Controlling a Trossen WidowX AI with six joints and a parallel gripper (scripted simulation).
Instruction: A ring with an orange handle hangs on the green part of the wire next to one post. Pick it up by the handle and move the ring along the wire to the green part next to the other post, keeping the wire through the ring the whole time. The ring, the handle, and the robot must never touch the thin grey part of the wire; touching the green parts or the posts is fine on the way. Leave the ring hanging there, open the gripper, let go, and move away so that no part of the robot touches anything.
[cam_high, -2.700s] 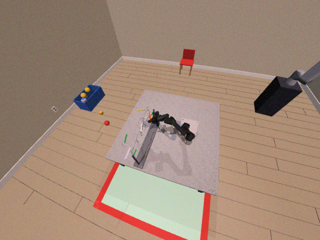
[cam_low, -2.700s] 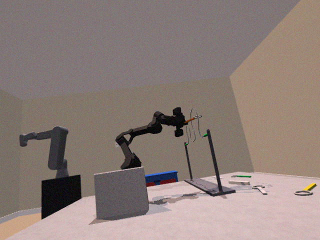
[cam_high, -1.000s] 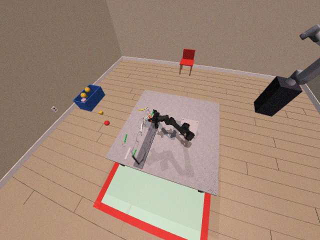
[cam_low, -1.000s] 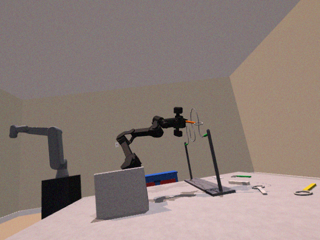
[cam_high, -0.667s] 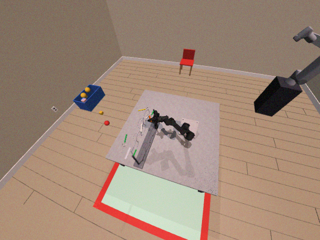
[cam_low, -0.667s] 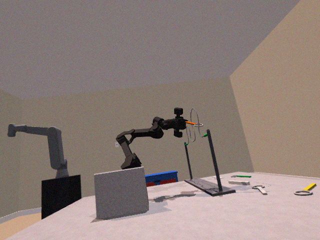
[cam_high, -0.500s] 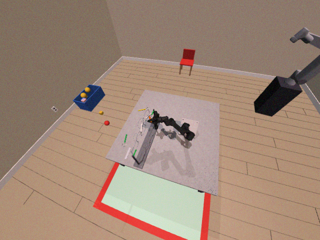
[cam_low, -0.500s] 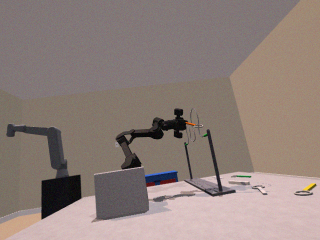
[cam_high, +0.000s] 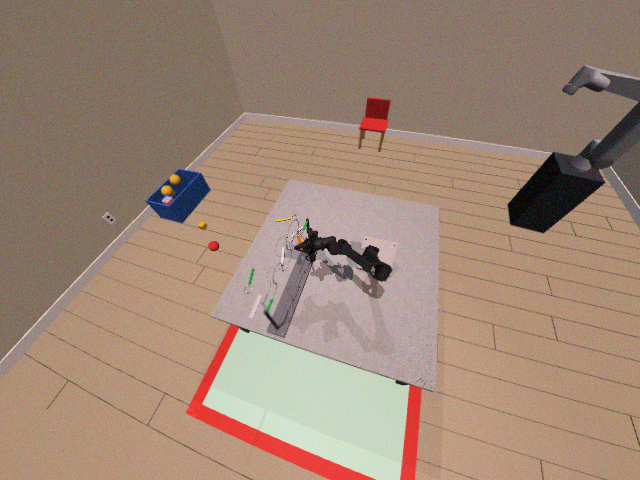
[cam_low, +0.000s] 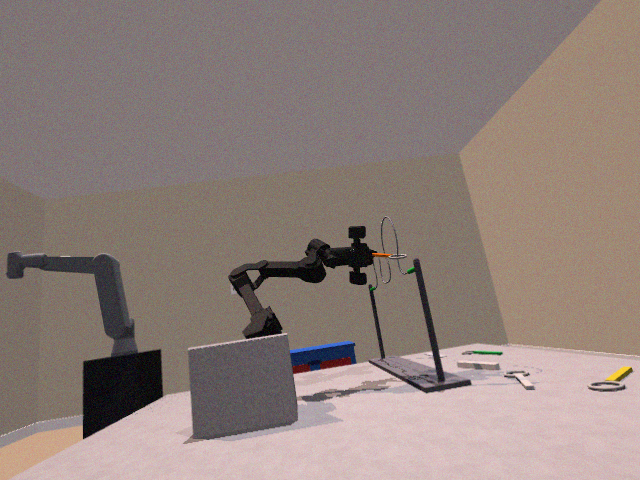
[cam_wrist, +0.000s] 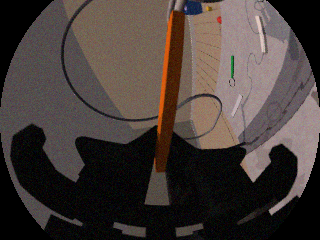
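Now: the orange-handled ring 80 mm to the right of my gripper tip, 30 mm below it and 20 mm ahead of it.
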